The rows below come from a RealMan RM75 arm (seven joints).
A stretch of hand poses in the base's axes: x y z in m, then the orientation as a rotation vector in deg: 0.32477 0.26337 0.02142 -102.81 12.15 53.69; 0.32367 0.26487 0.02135 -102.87 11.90 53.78; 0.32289 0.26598 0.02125 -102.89 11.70 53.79; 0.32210 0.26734 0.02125 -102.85 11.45 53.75; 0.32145 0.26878 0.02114 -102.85 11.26 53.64; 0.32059 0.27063 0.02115 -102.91 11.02 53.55; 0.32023 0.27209 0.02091 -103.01 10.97 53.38; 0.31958 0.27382 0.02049 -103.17 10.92 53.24; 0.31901 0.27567 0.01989 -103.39 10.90 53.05; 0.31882 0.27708 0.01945 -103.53 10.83 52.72; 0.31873 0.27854 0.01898 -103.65 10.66 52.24; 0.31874 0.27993 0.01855 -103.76 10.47 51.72; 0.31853 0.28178 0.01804 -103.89 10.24 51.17; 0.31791 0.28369 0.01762 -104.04 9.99 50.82; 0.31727 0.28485 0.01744 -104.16 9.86 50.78
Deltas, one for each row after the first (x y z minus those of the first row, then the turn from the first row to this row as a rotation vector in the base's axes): -0.00110 0.00150 -0.00007 0.03 -0.07 0.22; -0.00188 0.00261 -0.00017 0.08 -0.16 0.35; -0.00267 0.00397 -0.00017 0.22 -0.28 0.47; -0.00332 0.00541 -0.00028 0.31 -0.44 0.52; -0.00418 0.00726 -0.00027 0.36 -0.62 0.63; -0.00454 0.00872 -0.00051 0.32 -0.78 0.60; -0.00519 0.01045 -0.00093 0.22 -0.94 0.60; -0.00576 0.01230 -0.00153 0.06 -1.13 0.57; -0.00595 0.01371 -0.00197 0.01 -1.42 0.47; -0.00604 0.01517 -0.00244 0.04 -1.84 0.34; -0.00603 0.01656 -0.00287 0.09 -2.30 0.20; -0.00624 0.01841 -0.00338 0.14 -2.80 0.08; -0.00686 0.02032 -0.00380 0.15 -3.18 0.08; -0.00750 0.02148 -0.00398 0.10 -3.30 0.18
